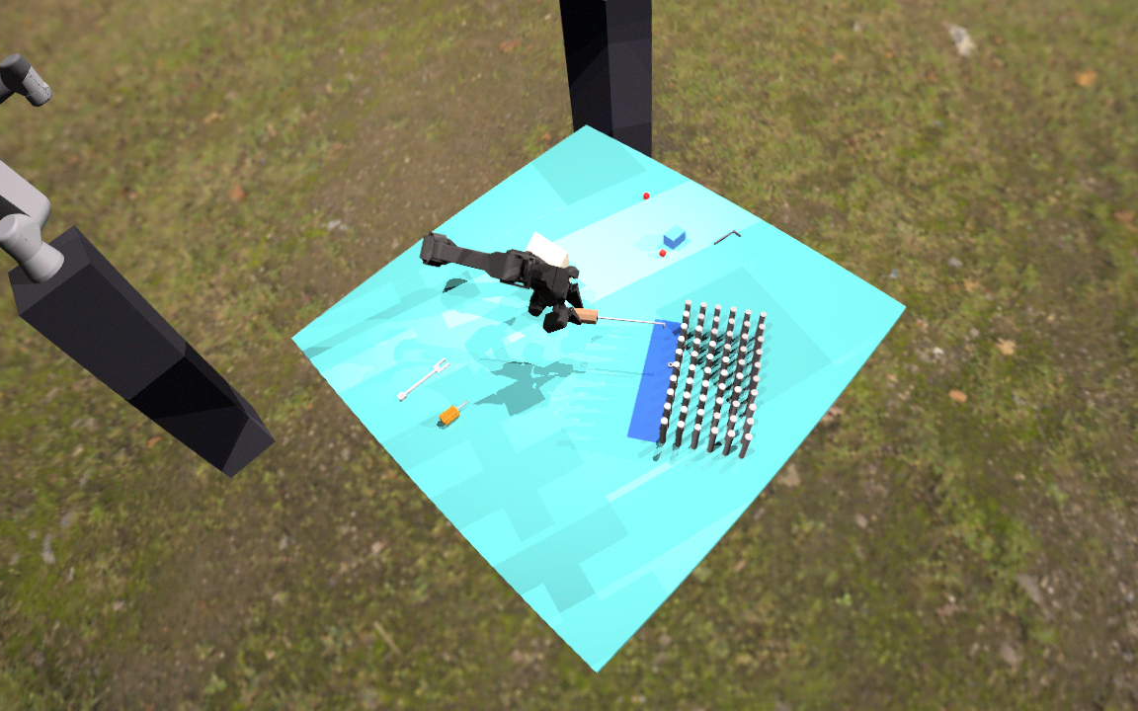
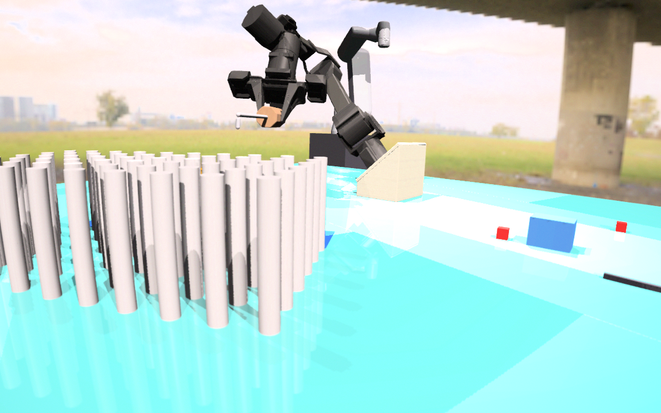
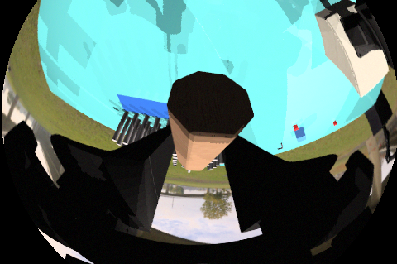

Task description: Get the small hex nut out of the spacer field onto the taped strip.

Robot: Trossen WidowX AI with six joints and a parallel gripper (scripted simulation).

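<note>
The wooden-handled hook tool is 80 mm ahead of my gripper tip and 60 mm to the left of it. Round my gripper tip: orange-handled screwdriver 110 mm behind, 380 mm to the right, 140 mm below; tiny grey hex nut 200 mm ahead, 120 mm to the left, 150 mm below; blue taped strip 200 mm ahead, 70 mm to the left, 150 mm below.
</note>
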